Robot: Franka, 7 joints.
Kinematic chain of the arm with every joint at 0, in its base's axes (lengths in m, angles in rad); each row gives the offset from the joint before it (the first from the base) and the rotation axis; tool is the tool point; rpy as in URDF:
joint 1: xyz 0 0 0.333 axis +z
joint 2: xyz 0 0 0 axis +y
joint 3: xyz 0 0 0.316 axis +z
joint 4: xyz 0.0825 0 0 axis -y
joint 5: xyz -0.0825 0 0.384 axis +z
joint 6: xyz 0 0 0 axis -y
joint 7: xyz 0.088 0 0 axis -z
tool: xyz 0 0 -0.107 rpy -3.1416 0 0
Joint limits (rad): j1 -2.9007..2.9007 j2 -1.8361..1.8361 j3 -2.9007..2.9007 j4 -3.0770..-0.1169 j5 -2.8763..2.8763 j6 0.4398..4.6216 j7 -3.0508..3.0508
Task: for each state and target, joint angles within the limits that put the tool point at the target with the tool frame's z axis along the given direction. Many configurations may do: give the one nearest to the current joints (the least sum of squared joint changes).
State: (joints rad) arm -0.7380 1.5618 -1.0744 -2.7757 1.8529 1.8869 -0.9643
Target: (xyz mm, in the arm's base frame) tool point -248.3 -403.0 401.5 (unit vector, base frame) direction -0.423 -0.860 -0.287
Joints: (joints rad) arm -0.4773 1.5743 -1.7729 -2.5406 2.5713 2.0729 -0.9643
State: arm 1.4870 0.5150 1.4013 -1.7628 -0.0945 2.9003 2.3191
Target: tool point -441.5 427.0 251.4 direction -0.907 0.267 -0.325
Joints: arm 1.3586 1.1323 1.1359 -2.1338 -0.2185 3.6395 2.3191
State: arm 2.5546 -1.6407 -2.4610 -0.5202 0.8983 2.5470 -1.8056
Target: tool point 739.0 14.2 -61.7 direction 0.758 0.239 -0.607
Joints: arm 2.9007 -1.8325 -2.3272 -0.7442 0.1241 3.2653 -1.8055
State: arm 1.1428 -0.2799 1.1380 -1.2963 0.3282 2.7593 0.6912
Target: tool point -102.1 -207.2 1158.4 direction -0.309 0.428 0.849
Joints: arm 1.4653 -0.5500 0.3316 -0.5485 0.1729 2.6602 0.6912
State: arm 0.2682 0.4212 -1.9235 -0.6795 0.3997 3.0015 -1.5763
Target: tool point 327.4 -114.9 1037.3 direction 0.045 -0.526 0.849
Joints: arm 0.4419 0.9862 -2.5459 -1.3219 0.5580 3.2262 -1.5763
